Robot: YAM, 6 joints.
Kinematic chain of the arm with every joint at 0, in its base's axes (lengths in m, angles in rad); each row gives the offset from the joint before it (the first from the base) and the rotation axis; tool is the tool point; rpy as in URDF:
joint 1: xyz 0 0 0.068 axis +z
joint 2: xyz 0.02 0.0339 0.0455 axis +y
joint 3: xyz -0.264 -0.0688 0 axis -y
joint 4: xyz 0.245 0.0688 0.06 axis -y
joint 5: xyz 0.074 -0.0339 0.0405 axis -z
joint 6: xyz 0.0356 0 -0.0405 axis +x
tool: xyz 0 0 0 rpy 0 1.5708 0
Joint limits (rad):
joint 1: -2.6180..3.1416
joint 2: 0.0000..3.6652
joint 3: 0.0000..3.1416
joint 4: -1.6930..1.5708
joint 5: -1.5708..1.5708
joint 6: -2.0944..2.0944
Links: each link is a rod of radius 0.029 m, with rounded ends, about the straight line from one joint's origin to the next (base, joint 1, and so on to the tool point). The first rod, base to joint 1, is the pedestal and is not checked.
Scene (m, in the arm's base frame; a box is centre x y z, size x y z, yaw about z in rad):
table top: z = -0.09
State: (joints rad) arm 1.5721 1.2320 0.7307 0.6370 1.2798 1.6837
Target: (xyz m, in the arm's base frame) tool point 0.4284 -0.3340 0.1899
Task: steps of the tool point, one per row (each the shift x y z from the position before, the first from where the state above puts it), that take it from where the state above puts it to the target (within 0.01 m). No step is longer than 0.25 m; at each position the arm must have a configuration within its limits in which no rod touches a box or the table.
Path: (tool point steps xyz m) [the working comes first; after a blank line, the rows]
Joints at the target: 2.4167 0.0000 2.4214 1.2142 1.2708 1.6837
Straight joint move there: clear.

1: -0.0273 -0.0639 0.1426
2: 0.0114 -0.1348 0.1017
3: 0.0667 -0.1655 0.0283
4: 0.1139 -0.1452 -0.0594
5: 0.1293 -0.0826 -0.1395
6: 0.1006 -0.0014 -0.1926

